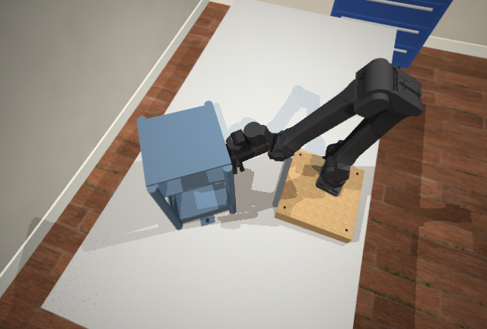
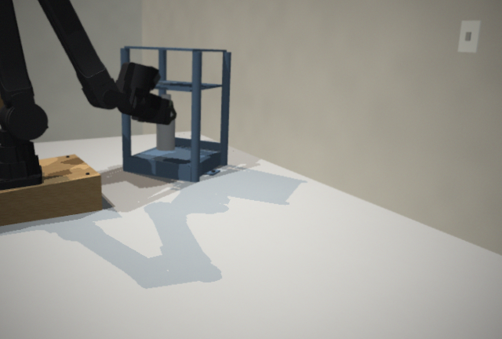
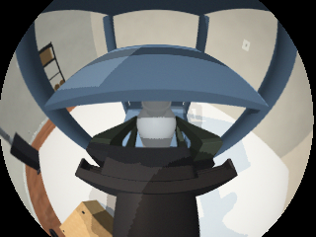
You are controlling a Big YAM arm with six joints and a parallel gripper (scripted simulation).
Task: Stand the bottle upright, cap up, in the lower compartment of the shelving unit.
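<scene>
Right now my hand is right at the grey bottle. Round my hand: blue shelving unit (5 cm to the left, 5 cm ahead, 1 cm above).
</scene>
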